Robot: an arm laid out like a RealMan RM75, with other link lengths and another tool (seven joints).
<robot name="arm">
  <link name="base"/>
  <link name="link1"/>
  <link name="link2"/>
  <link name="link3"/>
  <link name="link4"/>
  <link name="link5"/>
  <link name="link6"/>
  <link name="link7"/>
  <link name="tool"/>
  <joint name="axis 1" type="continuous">
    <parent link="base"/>
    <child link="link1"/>
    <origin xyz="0 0 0.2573" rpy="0 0 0"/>
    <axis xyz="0 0 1"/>
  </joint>
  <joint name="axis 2" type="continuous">
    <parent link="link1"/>
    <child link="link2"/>
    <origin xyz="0 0 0" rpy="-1.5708 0 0"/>
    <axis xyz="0 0 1"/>
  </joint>
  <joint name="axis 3" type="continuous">
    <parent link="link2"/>
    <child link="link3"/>
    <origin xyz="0 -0.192 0" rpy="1.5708 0 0"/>
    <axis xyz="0 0 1"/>
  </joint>
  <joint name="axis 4" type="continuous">
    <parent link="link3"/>
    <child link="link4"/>
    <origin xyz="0 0 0" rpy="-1.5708 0 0"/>
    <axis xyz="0 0 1"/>
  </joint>
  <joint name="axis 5" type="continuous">
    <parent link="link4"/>
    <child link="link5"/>
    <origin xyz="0 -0.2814 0" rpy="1.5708 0 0"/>
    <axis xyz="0 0 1"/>
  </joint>
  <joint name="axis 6" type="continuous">
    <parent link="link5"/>
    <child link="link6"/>
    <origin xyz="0 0 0" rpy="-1.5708 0 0"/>
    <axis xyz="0 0 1"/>
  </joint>
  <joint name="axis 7" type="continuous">
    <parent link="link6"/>
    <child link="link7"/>
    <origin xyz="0 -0.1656 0" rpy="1.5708 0 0"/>
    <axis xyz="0 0 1"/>
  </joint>
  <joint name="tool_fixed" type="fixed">
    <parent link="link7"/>
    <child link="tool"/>
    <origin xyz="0.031 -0.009 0.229" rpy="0.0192 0 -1.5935"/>
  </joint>
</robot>
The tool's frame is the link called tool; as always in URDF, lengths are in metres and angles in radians. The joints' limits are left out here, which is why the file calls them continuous.
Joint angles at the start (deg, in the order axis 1, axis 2, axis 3, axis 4, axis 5, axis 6, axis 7):
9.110, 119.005, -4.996, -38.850, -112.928, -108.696, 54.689
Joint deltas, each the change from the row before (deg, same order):
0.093, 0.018, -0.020, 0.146, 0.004, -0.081, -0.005
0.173, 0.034, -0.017, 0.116, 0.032, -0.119, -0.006
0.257, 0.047, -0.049, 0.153, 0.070, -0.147, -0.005
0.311, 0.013, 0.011, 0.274, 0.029, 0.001, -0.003
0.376, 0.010, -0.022, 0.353, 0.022, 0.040, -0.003
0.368, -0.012, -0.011, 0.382, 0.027, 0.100, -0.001
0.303, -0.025, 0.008, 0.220, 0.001, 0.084, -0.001
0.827, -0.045, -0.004, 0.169, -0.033, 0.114, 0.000
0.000, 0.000, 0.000, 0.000, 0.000, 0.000, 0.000
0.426, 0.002, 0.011, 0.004, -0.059, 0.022, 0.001
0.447, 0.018, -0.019, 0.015, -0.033, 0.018, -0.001
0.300, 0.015, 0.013, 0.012, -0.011, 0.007, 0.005
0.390, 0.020, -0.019, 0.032, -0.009, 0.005, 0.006
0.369, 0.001, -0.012, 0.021, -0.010, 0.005, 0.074
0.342, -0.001, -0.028, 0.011, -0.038, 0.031, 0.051
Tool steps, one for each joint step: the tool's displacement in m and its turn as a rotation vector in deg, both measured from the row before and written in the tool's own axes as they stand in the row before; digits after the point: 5 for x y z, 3 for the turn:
-0.00122, -0.00063, 0.00112, 0.173, -0.167, 0.095
-0.00133, -0.00135, 0.00171, 0.255, -0.235, 0.034
-0.00176, -0.00197, 0.00253, 0.359, -0.332, 0.028
-0.00105, -0.00145, 0.00277, 0.325, -0.228, 0.092
-0.00135, -0.00144, 0.00343, 0.354, -0.288, 0.132
-0.00092, -0.00119, 0.00329, 0.321, -0.222, 0.143
-0.00032, -0.00099, 0.00240, 0.199, -0.166, 0.029
-0.00042, -0.00332, 0.00586, 0.385, -0.543, -0.260
0.00000, 0.00000, 0.00000, 0.000, 0.000, 0.000
-0.00038, -0.00171, 0.00293, 0.167, -0.315, -0.171
-0.00060, -0.00187, 0.00325, 0.203, -0.350, -0.167
-0.00028, -0.00138, 0.00214, 0.159, -0.209, -0.108
-0.00061, -0.00175, 0.00291, 0.209, -0.308, -0.125
-0.00045, -0.00168, 0.00265, 0.184, -0.282, -0.073
-0.00042, -0.00128, 0.00244, 0.122, -0.271, -0.085

